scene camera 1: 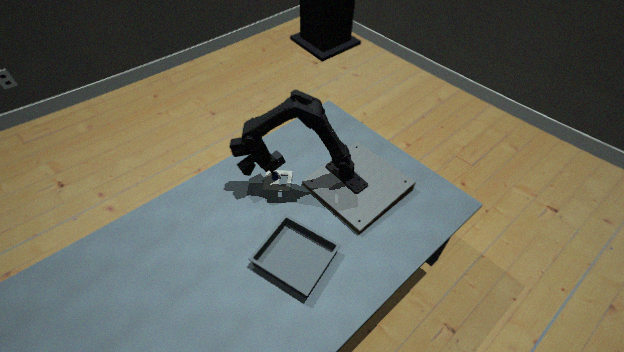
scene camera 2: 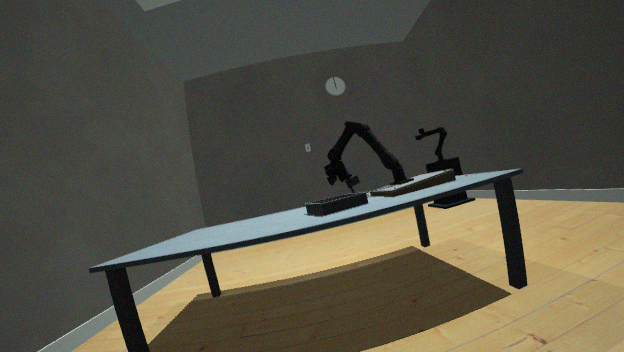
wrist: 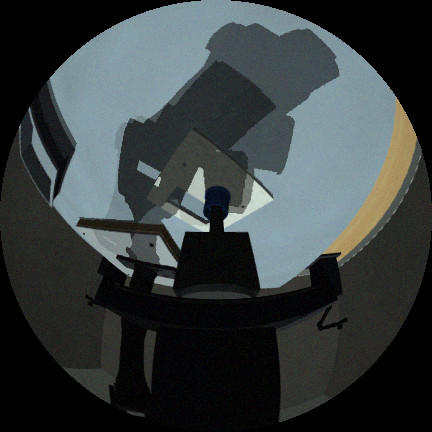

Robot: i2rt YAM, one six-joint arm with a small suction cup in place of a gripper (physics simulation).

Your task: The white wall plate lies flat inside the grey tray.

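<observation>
The white wall plate (scene camera 1: 286, 172) (wrist: 200, 150), with a rectangular opening, hangs from my suction cup (scene camera 1: 275, 176) (wrist: 217, 200), the blue tip of the arm. Its shadow lies apart from it on the table, so it is a little above the surface. It lies beyond the grey tray in scene camera 1, partly shaded and partly hidden by the cup. The grey tray (scene camera 1: 295, 257) (scene camera 2: 337, 204) (wrist: 52, 130) stands on the table, empty, to one side of the plate. In scene camera 2 my suction cup (scene camera 2: 353, 190) is small behind the tray, and the plate cannot be made out there.
The arm stands on a flat square board (scene camera 1: 380, 185) (scene camera 2: 425, 184) with a raised edge, close to the plate. The blue-grey table (scene camera 1: 150, 250) has its far long edge beyond the plate. A second small arm (scene camera 2: 440, 140) on a black pedestal stands behind the table.
</observation>
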